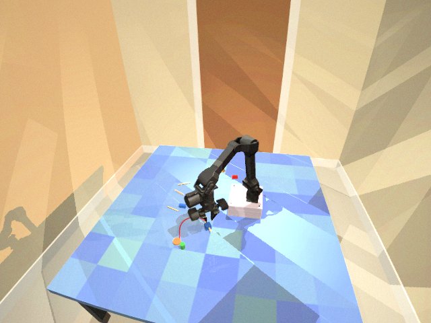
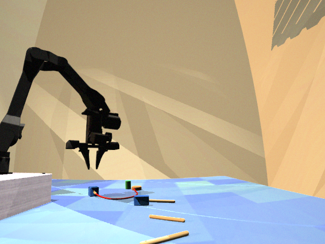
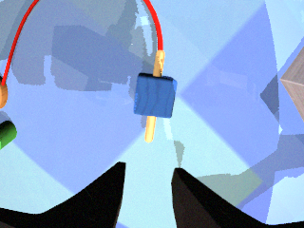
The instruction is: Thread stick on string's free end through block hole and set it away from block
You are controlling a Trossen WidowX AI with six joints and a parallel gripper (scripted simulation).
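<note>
The thin wooden stick lies 20 mm ahead of my gripper tip, 30 mm to the right of it and 70 mm below it. From my gripper tip the other things lie so: blue brick: 210 mm ahead, 130 mm to the right, 80 mm below; then green cylinder: 100 mm ahead, 130 mm to the left, 70 mm below; then round button: 140 mm ahead, 100 mm to the left, 80 mm below.
</note>
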